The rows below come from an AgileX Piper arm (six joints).
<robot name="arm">
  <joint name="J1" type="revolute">
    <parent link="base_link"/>
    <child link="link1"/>
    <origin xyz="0 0 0.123" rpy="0 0 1.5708"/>
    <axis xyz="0 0 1"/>
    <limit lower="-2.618" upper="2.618"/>
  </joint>
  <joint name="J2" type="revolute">
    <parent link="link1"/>
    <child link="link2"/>
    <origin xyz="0 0 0" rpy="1.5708 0 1.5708"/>
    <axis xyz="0 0 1"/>
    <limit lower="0" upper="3.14"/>
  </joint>
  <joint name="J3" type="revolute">
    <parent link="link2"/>
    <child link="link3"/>
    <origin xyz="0.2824 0.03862 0" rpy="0 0 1.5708"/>
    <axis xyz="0 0 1"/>
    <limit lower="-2.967" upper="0"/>
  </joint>
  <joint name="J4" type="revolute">
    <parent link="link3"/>
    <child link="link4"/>
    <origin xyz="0.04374 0.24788 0" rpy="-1.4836 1.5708 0"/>
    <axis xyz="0 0 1"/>
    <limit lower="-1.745" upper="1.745"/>
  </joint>
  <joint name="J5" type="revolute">
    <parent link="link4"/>
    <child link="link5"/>
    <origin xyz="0 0 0" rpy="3.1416 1.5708 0"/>
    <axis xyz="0 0 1"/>
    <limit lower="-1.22" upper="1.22"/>
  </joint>
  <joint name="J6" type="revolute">
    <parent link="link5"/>
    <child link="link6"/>
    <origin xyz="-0.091 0 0" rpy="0 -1.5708 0"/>
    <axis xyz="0 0 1"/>
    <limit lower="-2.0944" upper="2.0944"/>
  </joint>
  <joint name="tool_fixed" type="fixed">
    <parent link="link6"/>
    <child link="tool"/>
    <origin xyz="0 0 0" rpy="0 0 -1.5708"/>
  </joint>
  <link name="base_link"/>
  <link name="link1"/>
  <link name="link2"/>
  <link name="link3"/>
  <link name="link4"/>
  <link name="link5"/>
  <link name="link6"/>
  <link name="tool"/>
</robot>
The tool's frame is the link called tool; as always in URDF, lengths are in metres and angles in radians.
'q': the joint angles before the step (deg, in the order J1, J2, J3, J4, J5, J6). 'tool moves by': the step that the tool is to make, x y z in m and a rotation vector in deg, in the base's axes. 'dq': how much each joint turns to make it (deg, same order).
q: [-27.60 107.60 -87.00 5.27 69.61 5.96]
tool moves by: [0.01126 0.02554 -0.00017 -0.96 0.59 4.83]
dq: [4.50 0.01 0.00 -1.16 0.12 -0.01]
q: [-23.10 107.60 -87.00 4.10 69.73 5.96]
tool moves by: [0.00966 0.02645 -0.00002 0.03 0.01 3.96]
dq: [4.28 0.00 0.00 0.00 0.00 0.32]
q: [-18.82 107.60 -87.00 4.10 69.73 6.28]
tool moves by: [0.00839 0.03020 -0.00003 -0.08 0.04 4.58]
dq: [4.79 0.00 0.00 -0.11 0.00 0.24]
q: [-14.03 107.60 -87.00 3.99 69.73 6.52]
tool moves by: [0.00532 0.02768 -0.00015 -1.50 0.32 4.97]
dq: [4.65 0.00 0.00 -1.60 0.00 0.11]
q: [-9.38 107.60 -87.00 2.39 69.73 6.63]
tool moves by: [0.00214 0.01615 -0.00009 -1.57 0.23 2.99]
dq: [2.85 0.01 0.00 -1.67 0.00 0.32]
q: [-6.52 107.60 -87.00 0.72 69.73 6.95]
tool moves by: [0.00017 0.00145 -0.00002 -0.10 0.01 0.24]
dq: [0.25 0.00 0.00 -0.11 0.00 0.04]
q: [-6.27 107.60 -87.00 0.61 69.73 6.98]
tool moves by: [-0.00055 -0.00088 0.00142 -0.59 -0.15 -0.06]
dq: [0.00 -0.21 0.00 -0.61 0.00 0.22]
